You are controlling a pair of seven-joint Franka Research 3 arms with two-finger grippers.
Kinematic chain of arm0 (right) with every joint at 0, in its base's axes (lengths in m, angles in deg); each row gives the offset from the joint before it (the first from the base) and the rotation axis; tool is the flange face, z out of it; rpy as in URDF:
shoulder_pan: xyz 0 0 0.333 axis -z
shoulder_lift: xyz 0 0 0 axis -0.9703 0.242 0
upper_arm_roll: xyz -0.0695 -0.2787 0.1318 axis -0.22 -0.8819 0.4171
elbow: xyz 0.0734 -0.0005 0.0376 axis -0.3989 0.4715 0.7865
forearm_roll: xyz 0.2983 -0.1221 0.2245 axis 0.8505 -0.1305 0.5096
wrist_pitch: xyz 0 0 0 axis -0.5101 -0.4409 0.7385
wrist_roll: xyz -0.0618 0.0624 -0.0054 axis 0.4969 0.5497 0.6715
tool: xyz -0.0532 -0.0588 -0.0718 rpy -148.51 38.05 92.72
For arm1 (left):
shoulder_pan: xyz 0 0 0.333 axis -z
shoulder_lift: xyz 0 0 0 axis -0.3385 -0.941 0
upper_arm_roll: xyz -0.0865 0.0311 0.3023 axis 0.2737 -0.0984 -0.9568
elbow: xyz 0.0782 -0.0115 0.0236 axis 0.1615 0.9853 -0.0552
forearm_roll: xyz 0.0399 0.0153 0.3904 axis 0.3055 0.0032 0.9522
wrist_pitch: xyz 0 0 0 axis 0.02 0.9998 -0.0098
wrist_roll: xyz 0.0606 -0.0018 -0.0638 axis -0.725 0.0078 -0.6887
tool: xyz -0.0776 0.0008 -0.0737 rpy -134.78 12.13 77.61
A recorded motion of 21 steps. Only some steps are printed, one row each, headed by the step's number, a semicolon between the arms.
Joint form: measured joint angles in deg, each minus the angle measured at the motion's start. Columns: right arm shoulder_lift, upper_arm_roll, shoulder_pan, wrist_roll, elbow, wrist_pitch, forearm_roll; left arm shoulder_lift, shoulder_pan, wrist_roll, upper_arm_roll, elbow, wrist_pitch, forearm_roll.
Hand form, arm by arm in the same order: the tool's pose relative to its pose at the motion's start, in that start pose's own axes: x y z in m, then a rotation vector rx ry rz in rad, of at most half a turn. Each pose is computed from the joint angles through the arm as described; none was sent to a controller.
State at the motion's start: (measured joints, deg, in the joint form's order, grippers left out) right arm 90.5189 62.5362 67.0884 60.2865 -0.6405 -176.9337 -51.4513; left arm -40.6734 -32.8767 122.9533 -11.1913 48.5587 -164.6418 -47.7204
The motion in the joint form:
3: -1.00 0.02 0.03 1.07 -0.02 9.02 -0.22; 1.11 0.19 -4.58 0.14 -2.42 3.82 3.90
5: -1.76 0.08 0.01 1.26 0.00 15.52 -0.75; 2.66 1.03 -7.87 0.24 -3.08 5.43 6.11
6: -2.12 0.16 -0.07 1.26 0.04 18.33 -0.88; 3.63 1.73 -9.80 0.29 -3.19 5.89 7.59
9: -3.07 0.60 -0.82 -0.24 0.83 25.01 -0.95; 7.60 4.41 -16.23 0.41 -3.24 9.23 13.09
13: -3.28 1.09 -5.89 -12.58 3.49 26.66 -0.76; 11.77 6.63 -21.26 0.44 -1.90 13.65 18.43
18: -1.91 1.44 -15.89 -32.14 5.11 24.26 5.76; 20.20 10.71 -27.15 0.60 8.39 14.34 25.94
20: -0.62 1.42 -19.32 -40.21 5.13 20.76 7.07; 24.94 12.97 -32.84 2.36 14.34 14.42 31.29
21: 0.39 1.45 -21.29 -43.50 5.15 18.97 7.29; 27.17 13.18 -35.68 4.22 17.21 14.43 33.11
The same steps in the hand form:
3: -0.0147 -0.0029 0.0000 0.0196 -0.1383 -0.0221; 0.0179 0.0102 -0.0201 -0.0044 -0.0261 -0.0084
5: -0.0264 -0.0057 -0.0017 0.0290 -0.2388 -0.0322; 0.0304 0.0235 -0.0365 -0.0062 -0.0298 -0.0203
6: -0.0316 -0.0084 -0.0029 0.0351 -0.2820 -0.0360; 0.0373 0.0325 -0.0454 -0.0024 -0.0305 -0.0247
9: -0.0470 -0.0243 -0.0026 0.0535 -0.3954 -0.0297; 0.0566 0.0671 -0.0792 -0.0011 -0.0529 -0.0334
13: -0.0625 -0.0900 0.0156 0.0364 -0.4755 0.0901; 0.0602 0.0935 -0.1075 -0.0014 -0.1076 -0.0405
18: -0.0817 -0.2184 0.0356 0.0826 -0.5292 0.3060; 0.0313 0.1293 -0.1233 0.0039 -0.1876 -0.0531
20: -0.0864 -0.2595 0.0450 0.0845 -0.5141 0.4059; 0.0154 0.1648 -0.1270 0.0138 -0.2341 -0.0586
21: -0.0920 -0.2830 0.0532 0.0826 -0.5107 0.4352; 0.0072 0.1842 -0.1285 0.0116 -0.2518 -0.0653

